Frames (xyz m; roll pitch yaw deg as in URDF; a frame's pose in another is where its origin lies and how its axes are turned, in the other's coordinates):
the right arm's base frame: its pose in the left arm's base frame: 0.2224 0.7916 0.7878 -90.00 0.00 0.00
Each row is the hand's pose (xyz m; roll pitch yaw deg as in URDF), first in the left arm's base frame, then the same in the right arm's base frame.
Working: the left arm's base frame: its pose in the right arm's base frame: -0.2224 0.7878 -0.7916 90.00 0.00 0.00

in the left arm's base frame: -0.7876 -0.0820 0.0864 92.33 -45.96 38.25
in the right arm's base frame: -1.0100 0.7014 -0.8736 -148.13 -25.49 -52.79
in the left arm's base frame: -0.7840 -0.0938 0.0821 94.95 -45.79 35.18
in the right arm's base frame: -1.0064 0.7057 -0.8854 -148.24 -23.69 -51.51
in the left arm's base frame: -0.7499 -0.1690 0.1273 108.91 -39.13 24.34
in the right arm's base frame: -0.9723 0.6605 -0.9606 -145.16 -18.65 -41.76
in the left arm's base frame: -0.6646 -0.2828 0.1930 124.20 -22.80 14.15
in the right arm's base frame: -0.8870 0.5948 -1.0744 -140.22 -13.02 -23.44
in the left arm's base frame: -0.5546 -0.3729 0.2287 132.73 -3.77 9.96
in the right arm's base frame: -0.7770 0.5591 -1.1645 -136.61 -9.94 -3.83
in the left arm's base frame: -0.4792 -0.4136 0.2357 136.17 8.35 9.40
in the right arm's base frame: -0.7016 0.5521 -1.2052 -135.21 -9.30 8.46
